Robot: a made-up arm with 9 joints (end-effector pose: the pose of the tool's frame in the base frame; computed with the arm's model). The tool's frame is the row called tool. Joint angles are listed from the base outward.
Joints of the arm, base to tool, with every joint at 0 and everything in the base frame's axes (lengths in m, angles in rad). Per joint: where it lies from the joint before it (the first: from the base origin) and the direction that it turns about. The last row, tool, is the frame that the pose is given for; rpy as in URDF.
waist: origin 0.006 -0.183 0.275 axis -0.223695 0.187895 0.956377
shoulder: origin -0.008 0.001 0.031 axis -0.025 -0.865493 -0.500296
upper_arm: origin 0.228 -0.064 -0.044 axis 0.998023 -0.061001 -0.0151
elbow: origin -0.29 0.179 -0.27 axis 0 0 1
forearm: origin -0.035 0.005 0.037 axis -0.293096 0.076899 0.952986
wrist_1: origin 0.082 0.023 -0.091 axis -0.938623 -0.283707 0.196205
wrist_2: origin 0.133 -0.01 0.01 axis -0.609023 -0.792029 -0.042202
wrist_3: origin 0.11 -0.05 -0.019 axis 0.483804 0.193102 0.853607
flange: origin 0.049 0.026 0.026 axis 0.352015 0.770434 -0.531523
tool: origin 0.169 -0.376 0.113 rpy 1.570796 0 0
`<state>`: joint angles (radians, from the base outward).
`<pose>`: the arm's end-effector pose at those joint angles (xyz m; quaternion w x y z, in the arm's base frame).
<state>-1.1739 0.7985 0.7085 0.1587 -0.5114 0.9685 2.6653 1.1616 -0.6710</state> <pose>0.7481 -0.2246 0.5837 0.7907 -0.4228 0.1510 -0.4163</pose>
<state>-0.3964 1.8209 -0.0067 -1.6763 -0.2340 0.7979 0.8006 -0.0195 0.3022</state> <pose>-0.1352 -0.0342 0.1987 0.1774 -0.0820 0.7164 0.6698</pose>
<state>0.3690 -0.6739 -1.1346 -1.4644 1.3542 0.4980 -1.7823 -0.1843 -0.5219</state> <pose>0.4906 -0.7464 0.0677 0.8812 0.0092 0.3327 -0.3358</pose>
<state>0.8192 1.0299 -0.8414 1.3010 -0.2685 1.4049 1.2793 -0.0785 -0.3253</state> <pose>-0.2180 -0.2363 -0.2959 0.0083 0.5835 0.0860 -0.8075</pose>
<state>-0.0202 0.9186 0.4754 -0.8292 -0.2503 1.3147 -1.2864 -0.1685 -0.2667</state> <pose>0.0484 -0.5607 -0.0188 0.3501 0.7587 -0.3562 -0.4183</pose>
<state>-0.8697 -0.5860 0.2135 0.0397 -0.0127 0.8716 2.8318 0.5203 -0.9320</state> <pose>-0.0866 0.5292 -0.1089 0.4961 -0.7019 0.0319 0.5102</pose>
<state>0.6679 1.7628 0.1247 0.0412 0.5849 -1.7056 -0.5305 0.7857 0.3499</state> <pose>0.7305 0.5257 0.4143 0.1278 -0.6129 -0.6254 -0.4658</pose>
